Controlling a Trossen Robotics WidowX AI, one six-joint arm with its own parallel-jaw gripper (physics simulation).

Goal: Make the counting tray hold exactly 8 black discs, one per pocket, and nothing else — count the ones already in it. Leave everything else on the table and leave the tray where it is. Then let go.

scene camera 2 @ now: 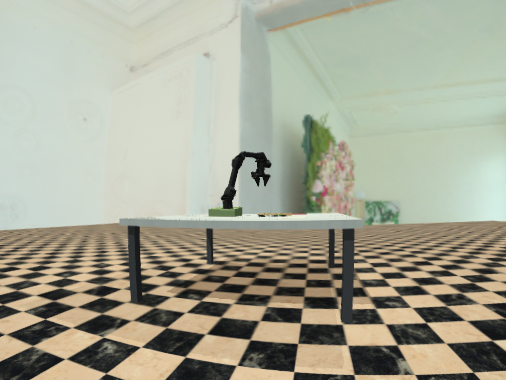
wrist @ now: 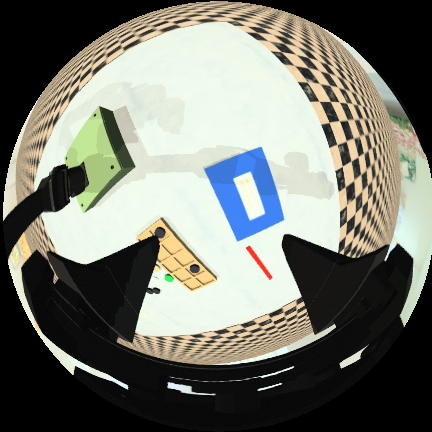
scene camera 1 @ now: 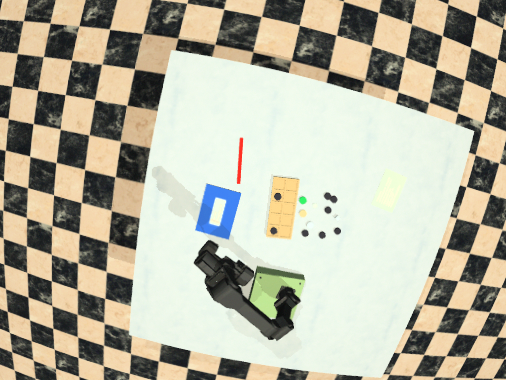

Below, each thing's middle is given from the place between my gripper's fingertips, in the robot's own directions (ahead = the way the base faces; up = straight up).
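Labels:
Hand position relative to the tan counting tray (scene camera 1: 281, 213): 0.23 m above it, 0.15 m to the left of it, 0.16 m short of it.

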